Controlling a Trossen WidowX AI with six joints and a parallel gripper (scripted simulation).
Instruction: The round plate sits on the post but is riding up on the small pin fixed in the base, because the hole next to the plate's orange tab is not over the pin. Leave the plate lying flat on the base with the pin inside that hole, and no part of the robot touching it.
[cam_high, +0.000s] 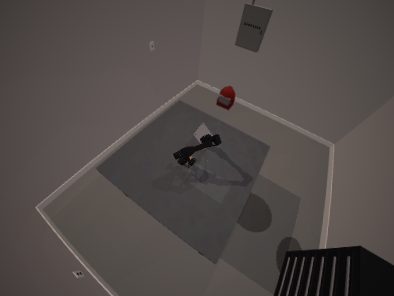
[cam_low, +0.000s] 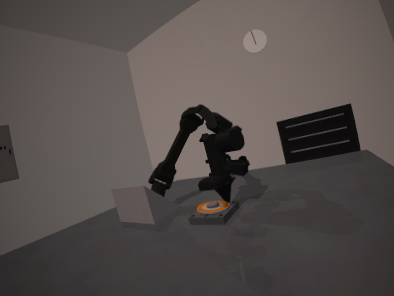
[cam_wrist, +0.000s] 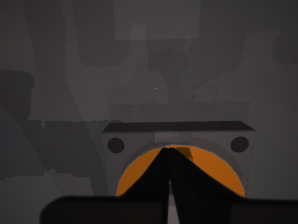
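My gripper tip is 50 mm past the grey square base, 10 mm to the left of it and 20 mm above it.
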